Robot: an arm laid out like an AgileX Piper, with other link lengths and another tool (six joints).
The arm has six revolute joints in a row. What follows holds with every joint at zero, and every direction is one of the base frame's.
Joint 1 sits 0.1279 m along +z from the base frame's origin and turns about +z.
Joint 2 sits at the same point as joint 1 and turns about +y.
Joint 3 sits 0.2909 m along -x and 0.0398 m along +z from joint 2 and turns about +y.
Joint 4 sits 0.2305 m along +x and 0.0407 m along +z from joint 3 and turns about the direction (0.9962, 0, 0.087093).
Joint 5 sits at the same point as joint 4 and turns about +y.
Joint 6 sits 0.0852 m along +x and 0.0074 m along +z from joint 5 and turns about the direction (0.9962, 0, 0.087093).
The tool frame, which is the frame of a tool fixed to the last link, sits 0.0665 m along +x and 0.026 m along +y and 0.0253 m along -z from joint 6; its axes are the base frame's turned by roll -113.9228, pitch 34.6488 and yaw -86.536 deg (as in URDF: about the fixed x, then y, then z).
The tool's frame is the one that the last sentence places.
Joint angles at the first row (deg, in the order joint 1, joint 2, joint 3, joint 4, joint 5, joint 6):
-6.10, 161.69, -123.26, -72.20, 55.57, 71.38
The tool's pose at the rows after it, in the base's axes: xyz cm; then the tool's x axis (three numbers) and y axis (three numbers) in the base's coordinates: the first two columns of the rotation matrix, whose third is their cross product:
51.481 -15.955 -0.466 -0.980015 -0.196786 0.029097 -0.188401 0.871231 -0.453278
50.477 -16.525 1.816 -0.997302 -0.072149 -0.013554 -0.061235 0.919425 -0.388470
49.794 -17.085 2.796 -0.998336 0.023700 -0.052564 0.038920 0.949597 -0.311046
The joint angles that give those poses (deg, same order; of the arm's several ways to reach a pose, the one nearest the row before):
-6.72, 157.01, -123.26, -65.83, 61.52, 70.67
-8.20, 153.58, -123.26, -58.86, 65.21, 70.13
-9.97, 151.63, -123.26, -52.87, 66.51, 70.30

